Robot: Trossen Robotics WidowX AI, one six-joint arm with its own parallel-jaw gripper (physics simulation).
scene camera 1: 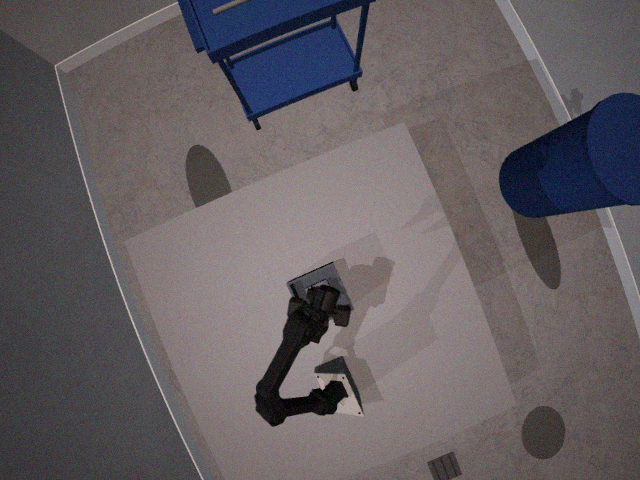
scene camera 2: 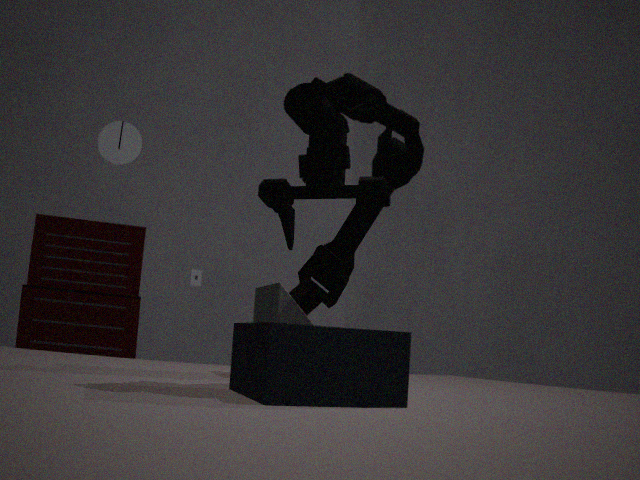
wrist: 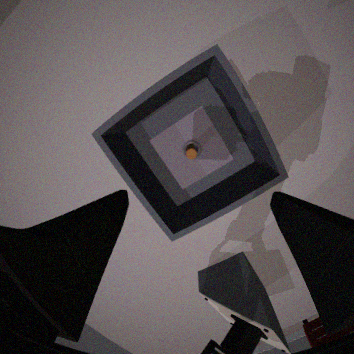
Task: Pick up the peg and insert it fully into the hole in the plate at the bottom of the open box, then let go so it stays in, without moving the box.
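Where they show: gripper, fingertip midpoint: (scene camera 2: pixel 321 249) (wrist: pixel 201 198); arm's base at its link origin: (scene camera 1: pixel 339 388) (scene camera 2: pixel 291 309) (wrist: pixel 249 325).
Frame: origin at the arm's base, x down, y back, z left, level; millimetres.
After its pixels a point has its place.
The open dark grey box (scene camera 1: pixel 339 285) {x 130, y -331, z -146 mm} (scene camera 2: pixel 320 366) {x 89, y -427, z -93 mm} (wrist: pixel 220 200) {x 62, y -247, z -65 mm} stands on the pale surface. In the wrist view, the pale plate (wrist: pixel 170 145) {x 80, y -353, z -43 mm} lies at its bottom. The orange-topped peg (wrist: pixel 191 152) {x 50, y -332, z -65 mm} stands roughly upright at the plate's middle, where the hole is, with its top protruding. Its lower end and depth in the hole cannot be seen. My gripper (scene camera 1: pixel 318 311) {x -71, y -324, z -64 mm} (scene camera 2: pixel 323 246) {x -71, y -324, z -64 mm} (wrist: pixel 201 198) {x -71, y -324, z -64 mm} is open and empty, well above the box rim. In scene camera 2 the box wall hides the peg; in scene camera 1 the arm covers part of the box.
The arm's wedge-shaped mount (scene camera 1: pixel 353 395) {x -43, y 24, z -43 mm} (scene camera 2: pixel 268 304) {x -7, y 1, z -46 mm} (wrist: pixel 235 280) {x 69, y -62, z -11 mm} stands near the box. A blue cart (scene camera 1: pixel 305 69) and a blue barrel (scene camera 1: pixel 563 160) stand beyond the pale surface. A red cabinet (scene camera 2: pixel 82 289) stands by the wall in scene camera 2.
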